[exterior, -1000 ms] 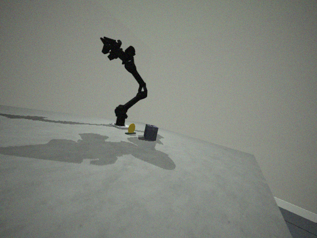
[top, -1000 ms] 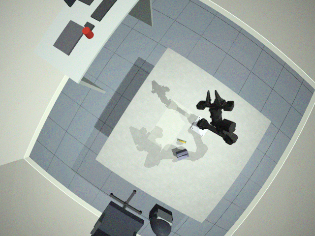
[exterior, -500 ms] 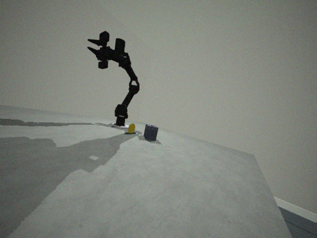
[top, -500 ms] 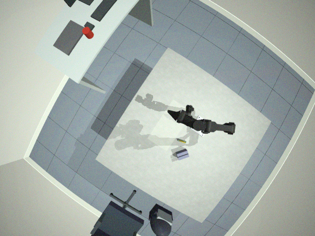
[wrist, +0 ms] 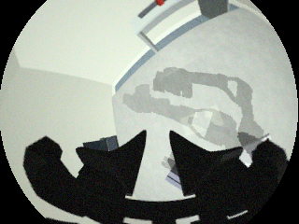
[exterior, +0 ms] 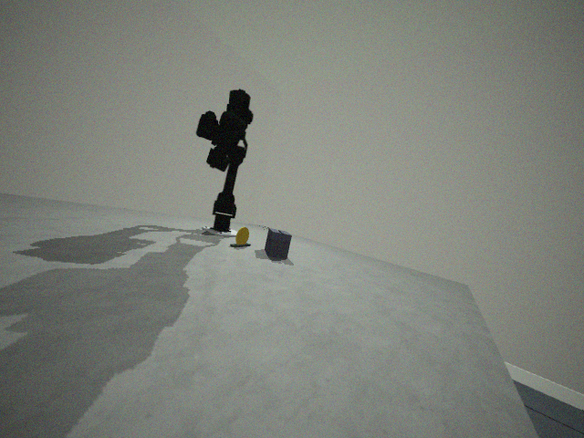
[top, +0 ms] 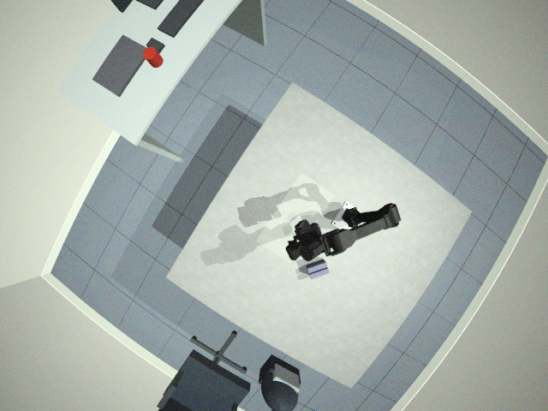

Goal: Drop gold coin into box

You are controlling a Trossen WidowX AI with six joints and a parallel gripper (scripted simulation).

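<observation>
The gold coin is 10 mm behind my gripper tip, 160 mm to the left of it and 200 mm below it.
</observation>
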